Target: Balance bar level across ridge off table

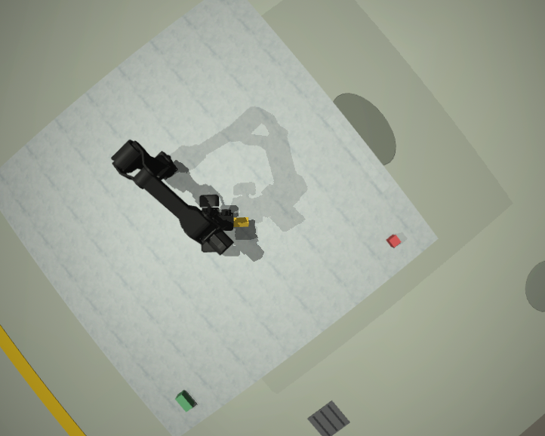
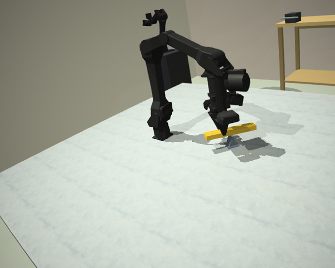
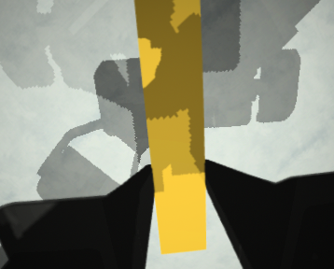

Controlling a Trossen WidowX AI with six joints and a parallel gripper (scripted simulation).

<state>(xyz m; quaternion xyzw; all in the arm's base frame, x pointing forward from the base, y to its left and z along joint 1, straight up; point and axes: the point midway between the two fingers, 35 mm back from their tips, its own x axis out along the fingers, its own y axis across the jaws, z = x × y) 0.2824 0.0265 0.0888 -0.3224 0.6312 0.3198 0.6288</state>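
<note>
My gripper tip is now 2 cm short of the yellow bar and 2 cm to the right of it. Round my gripper tip: red cube: 46 cm ahead, 47 cm to the left, 4 cm below; then green cube: 46 cm ahead, 53 cm to the right, 4 cm below.
</note>
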